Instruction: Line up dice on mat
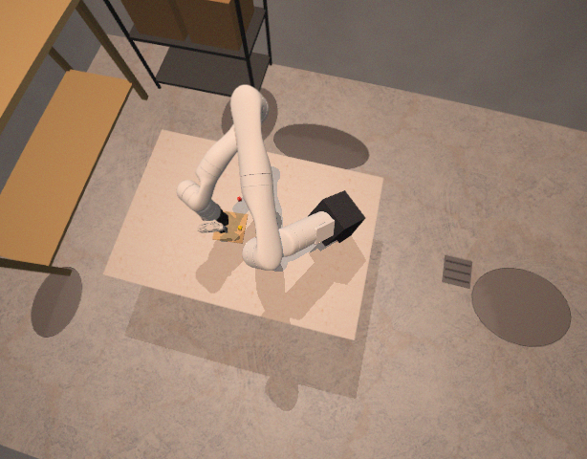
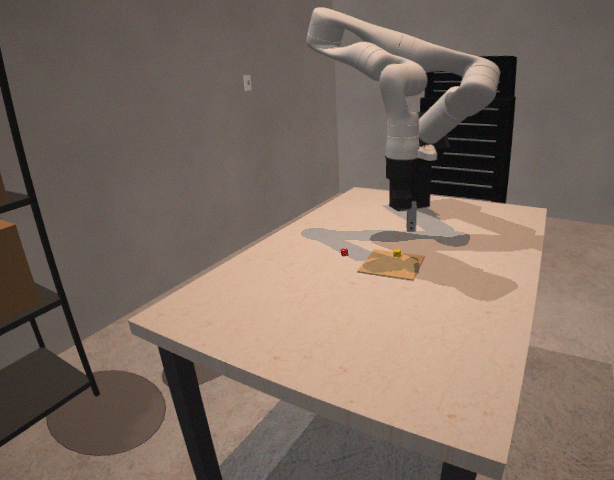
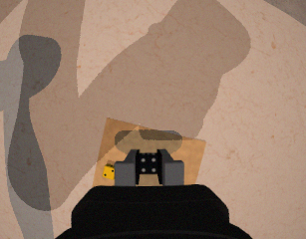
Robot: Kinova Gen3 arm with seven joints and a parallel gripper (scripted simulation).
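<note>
Right now the tan mat is 120 mm below my hand, 40 mm to the right of it and 20 mm ahead of it. Also, from my hand: black die: 10 mm below; yellow die: 110 mm below, 60 mm to the right, 20 mm behind; red die: 170 mm to the right, 110 mm below, 70 mm ahead.
</note>
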